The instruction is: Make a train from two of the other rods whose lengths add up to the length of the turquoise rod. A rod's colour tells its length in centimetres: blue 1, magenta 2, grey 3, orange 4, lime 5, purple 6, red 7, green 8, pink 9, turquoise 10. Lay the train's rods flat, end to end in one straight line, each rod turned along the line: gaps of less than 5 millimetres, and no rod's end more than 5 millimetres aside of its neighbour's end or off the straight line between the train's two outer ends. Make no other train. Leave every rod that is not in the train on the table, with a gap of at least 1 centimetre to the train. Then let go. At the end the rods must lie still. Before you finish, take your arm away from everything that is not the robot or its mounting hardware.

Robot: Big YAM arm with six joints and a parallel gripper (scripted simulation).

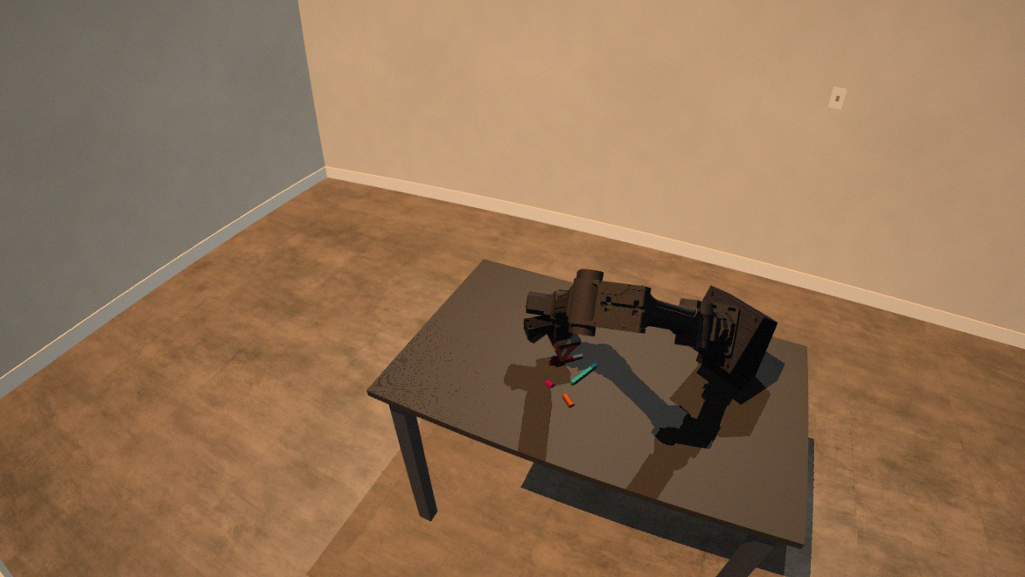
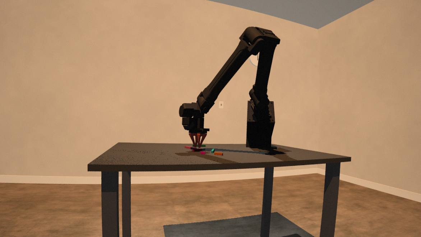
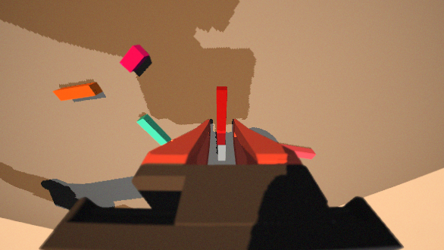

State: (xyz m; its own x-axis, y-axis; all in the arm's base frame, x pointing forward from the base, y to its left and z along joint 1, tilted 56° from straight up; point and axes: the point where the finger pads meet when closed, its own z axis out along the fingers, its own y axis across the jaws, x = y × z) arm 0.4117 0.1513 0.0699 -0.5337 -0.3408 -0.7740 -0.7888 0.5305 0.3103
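The red rod is 20 mm below my hand. Round my hand: grey rod: 40 mm to the right, 30 mm behind, 20 mm below; turquoise rod: 80 mm behind, 20 mm below; magenta rod: 90 mm to the left, 30 mm behind, 20 mm below.
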